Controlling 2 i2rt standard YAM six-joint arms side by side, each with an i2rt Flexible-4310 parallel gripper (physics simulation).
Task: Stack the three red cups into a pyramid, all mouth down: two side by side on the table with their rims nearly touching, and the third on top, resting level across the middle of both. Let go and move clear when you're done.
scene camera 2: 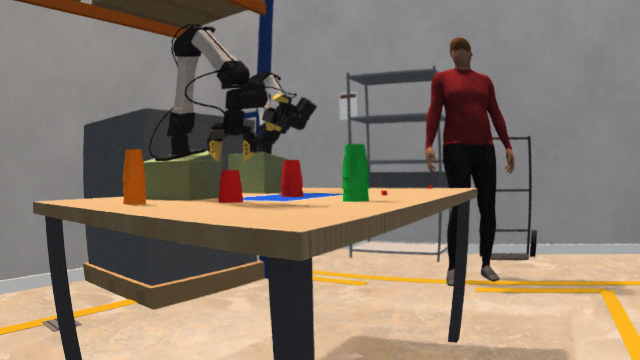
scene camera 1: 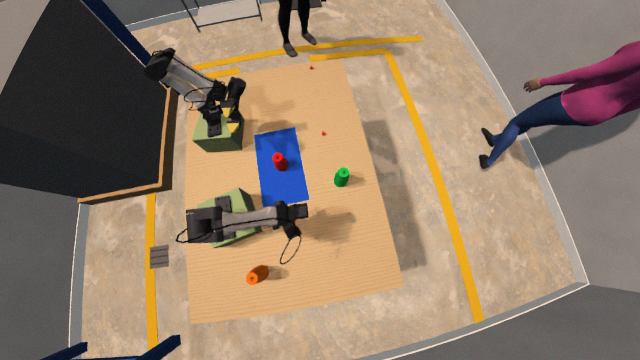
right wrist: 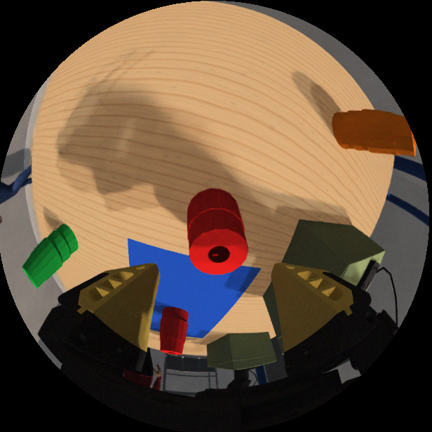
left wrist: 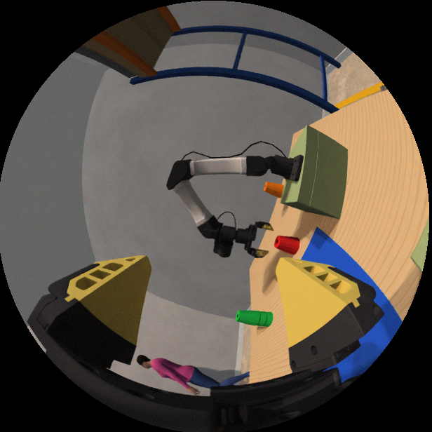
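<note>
One red cup stands mouth down on the wooden table, with a line around its side. In scene camera 1 the right arm nearly hides it. Another red cup stands mouth down on the blue mat, well apart from the first. A third red cup does not show separately. My right gripper is open, pointing down above the first cup, not touching it. My left gripper is open and empty, raised near its base.
A ringed green cup or stack stands beyond the mat. A ringed orange one stands at the other end of the table. Two tiny red pieces lie on the table. Green base blocks carry the arms.
</note>
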